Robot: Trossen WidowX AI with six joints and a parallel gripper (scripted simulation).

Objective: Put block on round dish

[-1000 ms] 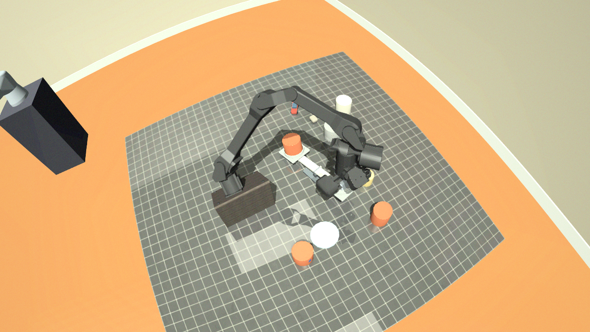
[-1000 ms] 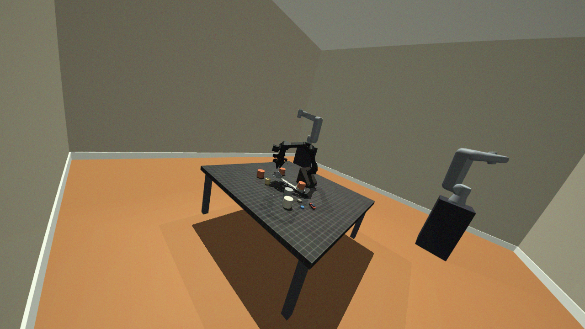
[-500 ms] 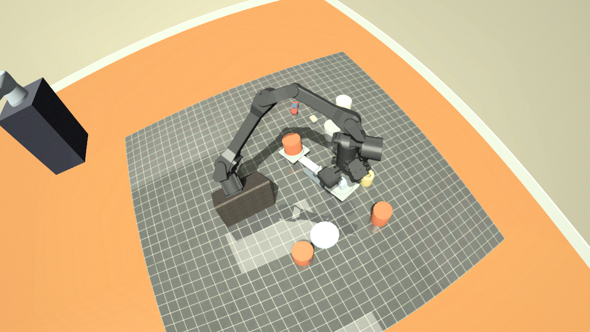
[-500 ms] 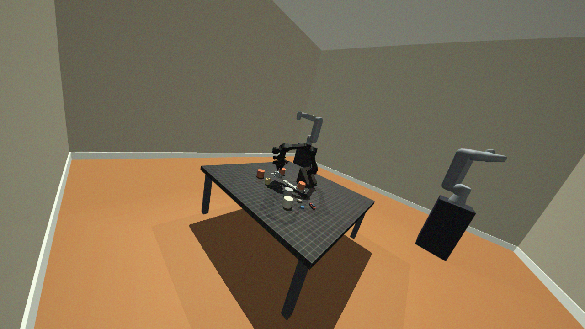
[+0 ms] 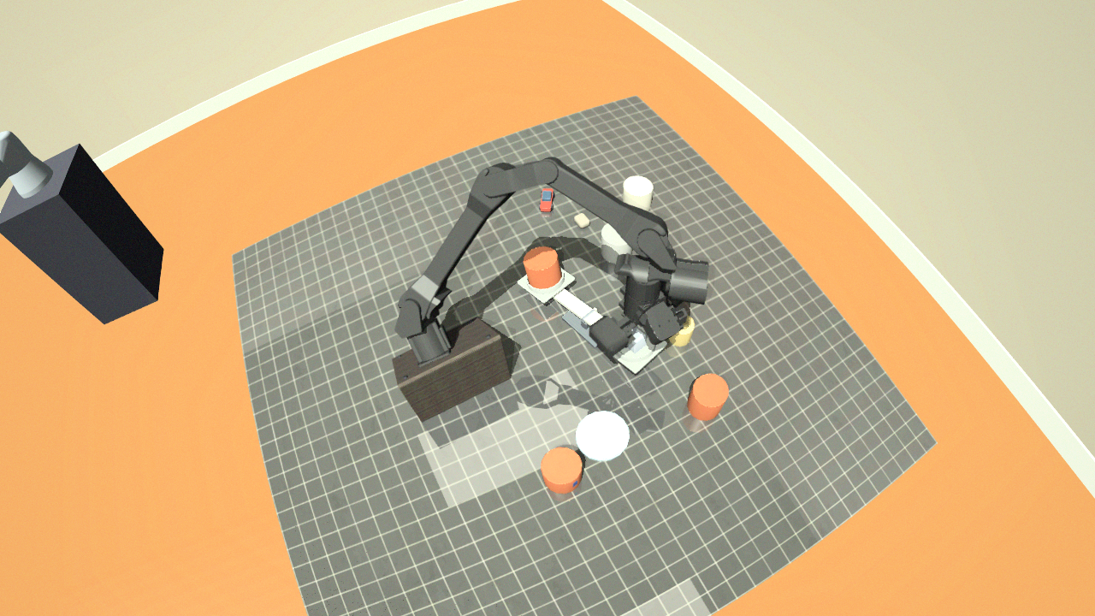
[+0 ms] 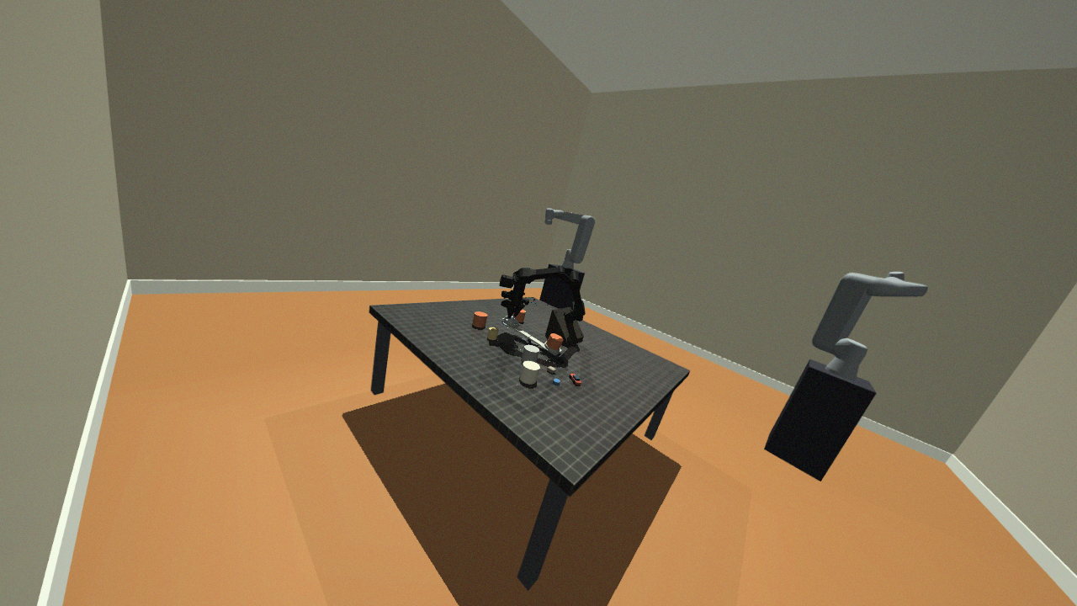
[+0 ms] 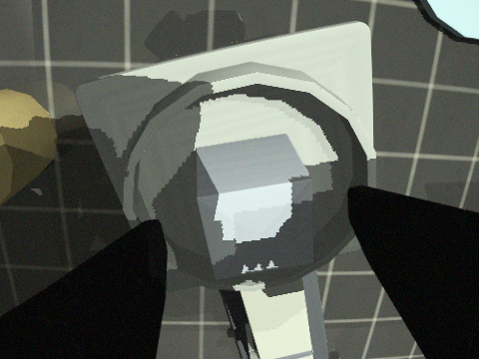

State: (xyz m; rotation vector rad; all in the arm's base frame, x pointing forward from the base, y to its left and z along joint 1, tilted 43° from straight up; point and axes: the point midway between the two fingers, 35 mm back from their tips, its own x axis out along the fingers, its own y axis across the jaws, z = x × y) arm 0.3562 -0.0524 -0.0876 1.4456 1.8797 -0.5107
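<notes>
The grey block is 1 cm below my gripper tip. From my gripper tip the other things lie so: yellow spool 12 cm ahead, 7 cm below, 1 cm to the left; red toy car 48 cm to the left, 9 cm below; round white dish 12 cm to the right, 12 cm behind, 10 cm below.
</notes>
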